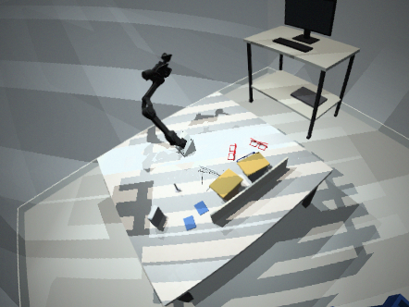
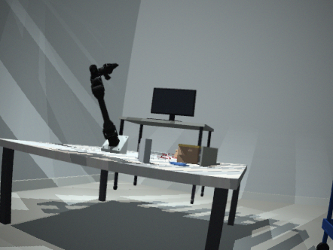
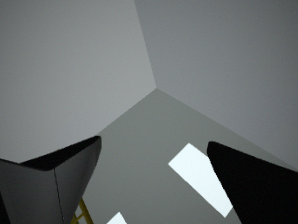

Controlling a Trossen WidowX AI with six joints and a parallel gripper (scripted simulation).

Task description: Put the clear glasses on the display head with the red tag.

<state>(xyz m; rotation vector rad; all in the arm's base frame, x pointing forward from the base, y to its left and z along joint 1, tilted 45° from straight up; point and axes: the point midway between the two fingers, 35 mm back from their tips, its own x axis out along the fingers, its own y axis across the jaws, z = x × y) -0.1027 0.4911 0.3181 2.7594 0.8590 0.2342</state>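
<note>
The brown display head lies 600 mm ahead of my gripper tip, 170 mm to the right of it and 580 mm below it. The rest, counted from my gripper tip: grey block: 490 mm ahead, 600 mm to the right, 590 mm below; long grey wall: 750 mm ahead, 70 mm to the right, 590 mm below.
</note>
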